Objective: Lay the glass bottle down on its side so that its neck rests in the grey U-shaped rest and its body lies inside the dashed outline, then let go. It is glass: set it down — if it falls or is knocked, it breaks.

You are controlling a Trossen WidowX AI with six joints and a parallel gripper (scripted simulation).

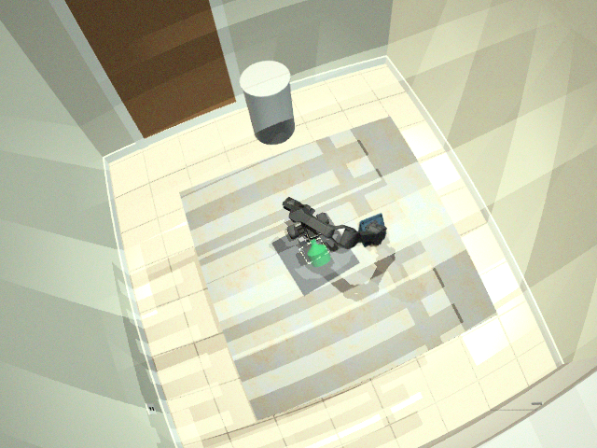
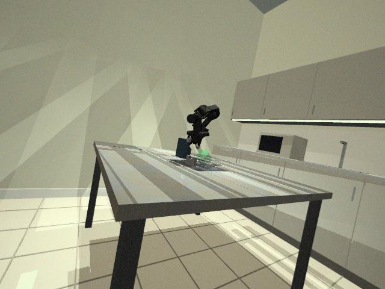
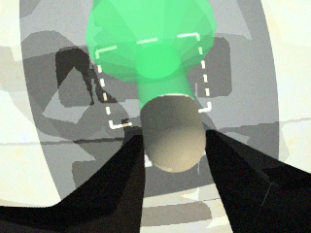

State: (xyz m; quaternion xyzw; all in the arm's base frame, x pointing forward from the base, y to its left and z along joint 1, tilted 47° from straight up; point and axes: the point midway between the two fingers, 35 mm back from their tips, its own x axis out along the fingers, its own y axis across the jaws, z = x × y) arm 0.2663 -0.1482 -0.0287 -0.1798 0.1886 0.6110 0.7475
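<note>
The green glass bottle lies 4 cm to the left of my gripper tip and 4 cm below it. Round my gripper tip: dark grey mat 4 cm to the left, 13 cm below.
</note>
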